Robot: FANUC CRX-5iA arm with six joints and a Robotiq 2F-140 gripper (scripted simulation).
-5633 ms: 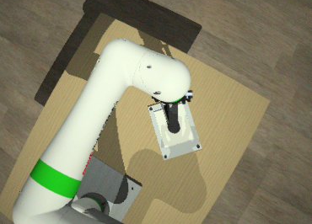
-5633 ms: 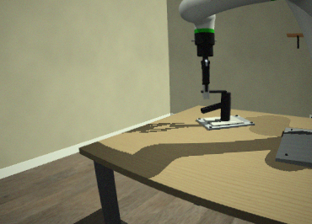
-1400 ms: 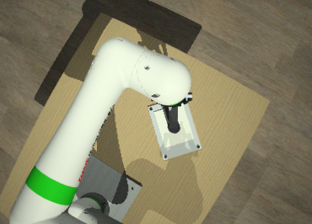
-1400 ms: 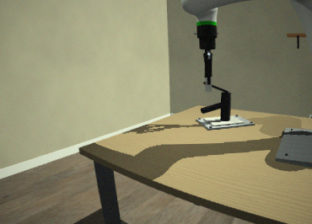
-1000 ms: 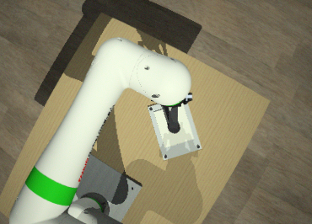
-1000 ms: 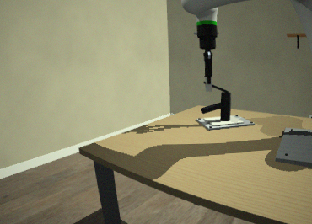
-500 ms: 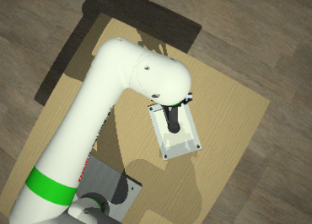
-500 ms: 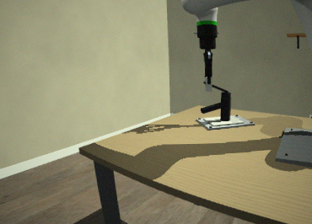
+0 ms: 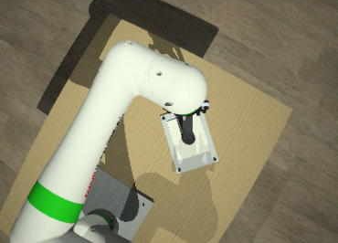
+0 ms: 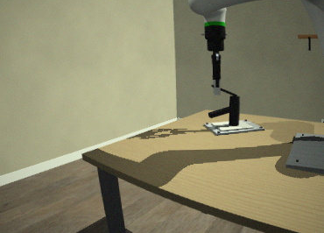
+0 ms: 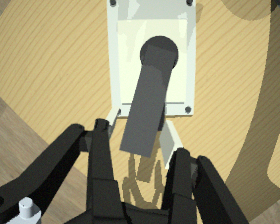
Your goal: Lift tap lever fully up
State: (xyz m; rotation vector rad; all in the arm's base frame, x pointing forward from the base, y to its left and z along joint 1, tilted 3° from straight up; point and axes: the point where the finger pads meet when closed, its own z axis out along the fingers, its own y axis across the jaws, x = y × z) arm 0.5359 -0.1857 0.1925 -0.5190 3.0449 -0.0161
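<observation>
The lever lies 30 mm behind my hand, 10 mm to the right of it and 10 mm below it. From my hand the other things lie so: black tap (80 mm below, 60 mm behind, 20 mm to the right).
</observation>
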